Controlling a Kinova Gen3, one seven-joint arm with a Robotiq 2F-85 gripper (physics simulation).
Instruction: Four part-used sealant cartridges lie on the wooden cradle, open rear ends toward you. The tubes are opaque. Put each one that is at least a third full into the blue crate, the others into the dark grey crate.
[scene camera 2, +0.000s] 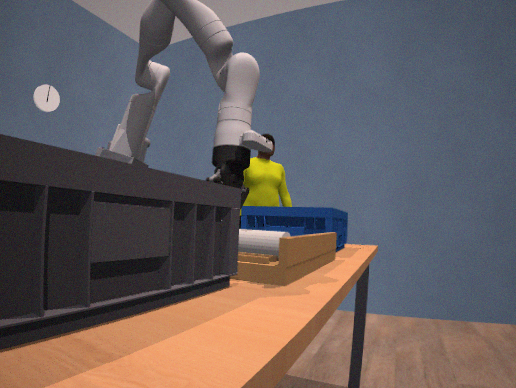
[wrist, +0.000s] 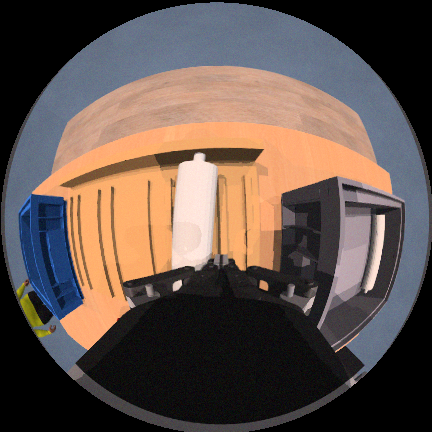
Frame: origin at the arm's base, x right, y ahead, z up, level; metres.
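Seen in the pictures: gripper, between the fingertips: (wrist: 221, 262); arm's base, origin of its link: (scene camera 2: 124, 156).
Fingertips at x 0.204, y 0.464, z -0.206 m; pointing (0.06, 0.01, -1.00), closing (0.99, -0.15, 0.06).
Observation:
Offsets run from my fingertips to a thing's top centre. Level surfaces: height alone.
A white cartridge @[dx -0.033, dy +0.019, dz +0.005 m] (scene camera 2: 262, 241) (wrist: 194, 215) lies slightly slanted on the wooden cradle (scene camera 2: 307, 250) (wrist: 132, 210), nozzle toward the cradle's end wall. In the wrist view it lies left of the rightmost pair of dark slot lines, which show bare beside it. Its rear end is hidden by the gripper. My gripper (wrist: 221, 262) is shut and empty, low over the cradle, its fingertips just right of the cartridge's rear part; whether they touch is unclear. Another white cartridge @[dx +0.431, dy -0.134, dz -0.011 m] (wrist: 375, 255) lies in the dark grey crate @[dx +0.288, dy -0.107, dz +0.069 m] (scene camera 2: 130, 235) (wrist: 330, 210), by its far wall. No cartridge shows in the blue crate @[dx -0.595, dy +0.041, dz +0.069 m] (scene camera 2: 295, 212) (wrist: 42, 250).
The blue crate stands left of the cradle in the wrist view, the dark grey crate right, both on the wooden table @[dz -0.078 m] (scene camera 2: 200, 340) (wrist: 300, 137). The grey crate's tall wall is close to the gripper's right. A person in a yellow top (scene camera 2: 265, 182) (wrist: 32, 312) stands behind the blue crate.

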